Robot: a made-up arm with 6 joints.
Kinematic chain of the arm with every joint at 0, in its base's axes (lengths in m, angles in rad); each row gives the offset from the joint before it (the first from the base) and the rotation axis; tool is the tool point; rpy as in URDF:
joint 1: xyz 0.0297 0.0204 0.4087 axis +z
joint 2: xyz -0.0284 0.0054 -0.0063 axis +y
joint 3: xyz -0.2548 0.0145 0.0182 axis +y
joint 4: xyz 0.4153 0.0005 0.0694 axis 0.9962 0 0.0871
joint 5: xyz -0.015 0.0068 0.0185 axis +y
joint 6: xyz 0.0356 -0.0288 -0.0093 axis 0.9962 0 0.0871
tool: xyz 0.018 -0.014 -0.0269 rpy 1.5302 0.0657 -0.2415
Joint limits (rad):
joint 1: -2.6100..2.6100
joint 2: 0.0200..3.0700
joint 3: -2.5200..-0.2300
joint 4: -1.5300..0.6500
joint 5: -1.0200..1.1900
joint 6: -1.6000..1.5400
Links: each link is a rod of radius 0.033 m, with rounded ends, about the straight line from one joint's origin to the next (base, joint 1, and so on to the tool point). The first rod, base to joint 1, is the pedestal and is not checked.
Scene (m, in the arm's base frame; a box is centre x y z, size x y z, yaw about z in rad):
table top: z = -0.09
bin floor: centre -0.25 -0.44 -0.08 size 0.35 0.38 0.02 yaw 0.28
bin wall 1: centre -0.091 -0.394 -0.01 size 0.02 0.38 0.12 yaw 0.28
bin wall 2: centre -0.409 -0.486 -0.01 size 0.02 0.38 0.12 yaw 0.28
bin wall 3: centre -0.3 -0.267 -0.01 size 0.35 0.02 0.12 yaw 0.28
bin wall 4: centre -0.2 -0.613 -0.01 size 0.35 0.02 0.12 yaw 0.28
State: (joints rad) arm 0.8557 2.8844 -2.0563 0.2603 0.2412 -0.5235
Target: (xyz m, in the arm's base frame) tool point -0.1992 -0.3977 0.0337
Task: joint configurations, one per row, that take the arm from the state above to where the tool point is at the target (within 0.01 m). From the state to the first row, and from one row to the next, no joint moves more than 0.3 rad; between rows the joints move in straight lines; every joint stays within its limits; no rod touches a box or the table.
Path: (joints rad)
1: 0.5997 2.7640 -2.1336 0.3252 0.2491 -0.4753
2: 0.3438 2.6437 -2.2109 0.3902 0.2571 -0.4272
3: 0.0878 2.5233 -2.2882 0.4552 0.2650 -0.3790
4: -0.1682 2.4030 -2.3654 0.5201 0.2730 -0.3308
5: -0.4241 2.2826 -2.4427 0.5851 0.2809 -0.2826
6: -0.6801 2.1622 -2.5200 0.6500 0.2889 -0.2345
7: -0.9471 2.3391 -2.4068 0.5457 0.2736 -0.3131
8: -1.2141 2.5159 -2.2935 0.4415 0.2582 -0.3918
9: -1.4811 2.6927 -2.1803 0.3372 0.2429 -0.4705
10: -1.7481 2.8695 -2.0670 0.2329 0.2276 -0.5492
11: -2.0151 3.0464 -1.9538 0.1287 0.2123 -0.6278

